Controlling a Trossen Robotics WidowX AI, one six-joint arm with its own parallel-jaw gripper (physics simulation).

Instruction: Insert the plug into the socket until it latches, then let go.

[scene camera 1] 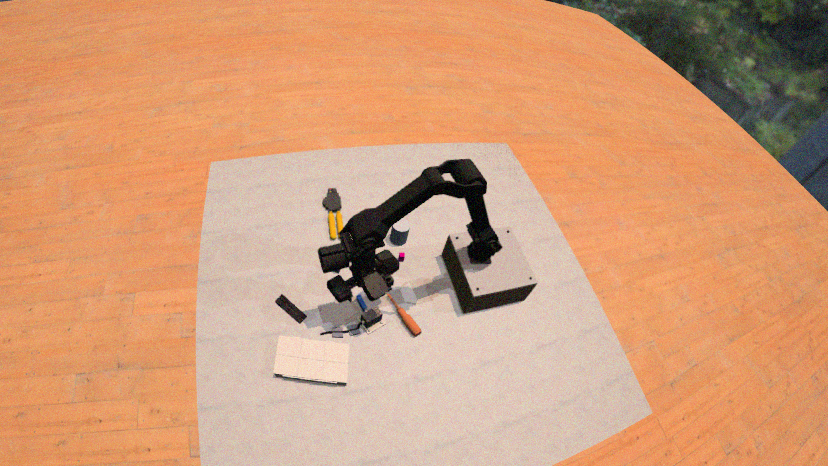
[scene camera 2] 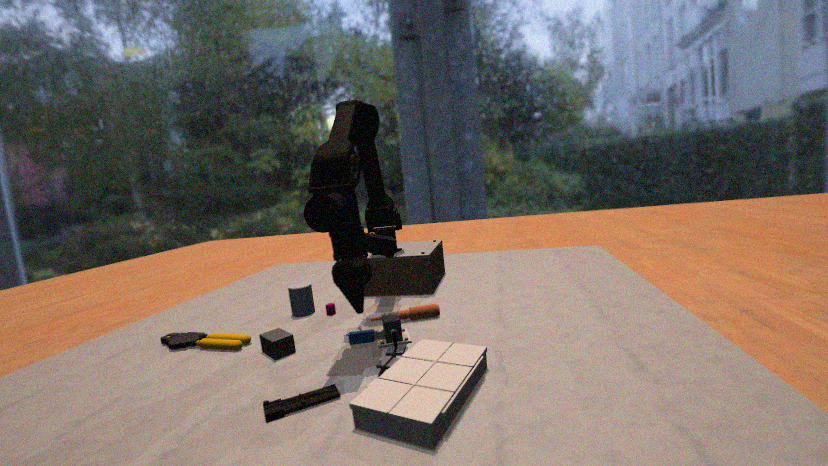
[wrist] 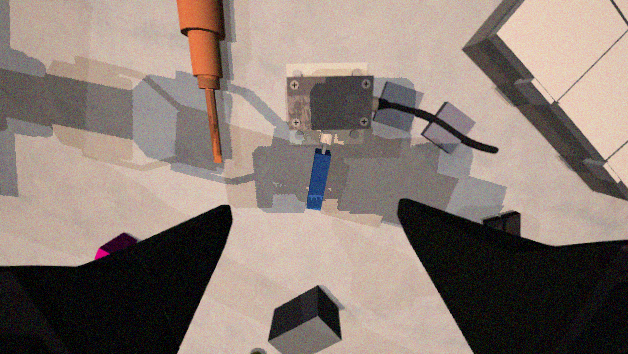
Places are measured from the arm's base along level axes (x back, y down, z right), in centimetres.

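Pixels of known places: gripper, fingertip midpoint: (scene camera 1: 363, 292) (scene camera 2: 359, 304) (wrist: 315, 209); arm's base at its link origin: (scene camera 1: 479, 254).
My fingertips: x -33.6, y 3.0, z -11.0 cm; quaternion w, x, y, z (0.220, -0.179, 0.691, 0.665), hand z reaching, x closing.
Note:
Ahead of a thing's pixels: the offset from my fingertips to its top centre. "*": to the spot under its first point.
The blue plug {dx +0.0, dy +5.2, dz -0.7 cm} (scene camera 1: 361, 302) (scene camera 2: 361, 336) (wrist: 319, 177) lies on the mat, its pale metal tip pointing at the socket and overlapping the edge of its base plate in the wrist view. It is slightly slanted to the socket. The socket {dx +1.8, dy +2.9, dz -5.2 cm} (scene camera 1: 371, 316) (scene camera 2: 392, 328) (wrist: 300, 102) is a dark grey box with screws on a cream base plate. Its opening is hidden in the wrist view, seen from above. My gripper (scene camera 1: 358, 290) (scene camera 2: 360, 310) (wrist: 315, 209) is open and empty, pointing down above the mat. In the wrist view, the plug's rear end shows between the fingertips.
An orange screwdriver {dx +11.1, dy +4.7, dz -3.3 cm} (scene camera 1: 409, 321) (scene camera 2: 424, 312) (wrist: 204, 52) lies beside the socket. A black cable {* dx -7.8, dy +6.9, dz -9.0 cm} (wrist: 457, 131) leaves its other side. A tiled box {dx -14.1, dy +3.9, dz -18.2 cm} (scene camera 1: 311, 358) (scene camera 2: 421, 379), a black bar {dx -20.6, dy +5.8, dz -2.2 cm} (scene camera 1: 290, 308) (scene camera 2: 301, 401), a dark cube {dx -7.6, dy +3.9, dz +14.2 cm} (scene camera 2: 277, 343) (wrist: 306, 320), pliers {* dx -9.5, dy +6.1, dz +33.2 cm} (scene camera 1: 333, 213), a grey cylinder {dx +12.1, dy +0.4, dz +24.4 cm} (scene camera 1: 399, 234) and a magenta block {dx +12.3, dy +4.9, dz +16.3 cm} (scene camera 1: 401, 256) lie around.

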